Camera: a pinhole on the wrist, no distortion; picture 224 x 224 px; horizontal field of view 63.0 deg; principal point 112.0 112.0 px. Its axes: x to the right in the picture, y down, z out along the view. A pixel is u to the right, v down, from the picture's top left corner.
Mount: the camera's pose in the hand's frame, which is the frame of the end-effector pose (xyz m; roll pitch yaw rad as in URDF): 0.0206 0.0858 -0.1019 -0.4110 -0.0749 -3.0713
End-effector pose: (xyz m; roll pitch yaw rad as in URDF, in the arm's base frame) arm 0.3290 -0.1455 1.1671 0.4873 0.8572 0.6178
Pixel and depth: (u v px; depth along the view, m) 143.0 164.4 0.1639
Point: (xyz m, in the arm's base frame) 0.3654 -0.1634 1.1701
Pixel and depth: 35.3 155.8 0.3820
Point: 0.6393 -0.1880 1.0736
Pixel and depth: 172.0 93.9 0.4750
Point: 0.5921 -0.2417 1.4240
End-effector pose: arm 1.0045 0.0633 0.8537 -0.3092 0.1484 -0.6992
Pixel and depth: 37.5 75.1 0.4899
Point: 1.3147 -0.0533 1.1645
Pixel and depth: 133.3 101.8 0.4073
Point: 1.0664 0.0527 1.1358
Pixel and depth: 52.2 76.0 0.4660
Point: 1.2709 -0.0254 1.1519
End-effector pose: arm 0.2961 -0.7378 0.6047 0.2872 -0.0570 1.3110
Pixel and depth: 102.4 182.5 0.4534
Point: 0.6169 -0.7353 0.7698
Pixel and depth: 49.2 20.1 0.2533
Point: 0.2725 -0.6118 0.8092
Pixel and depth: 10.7 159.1 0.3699
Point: 0.5349 -0.5372 0.7573
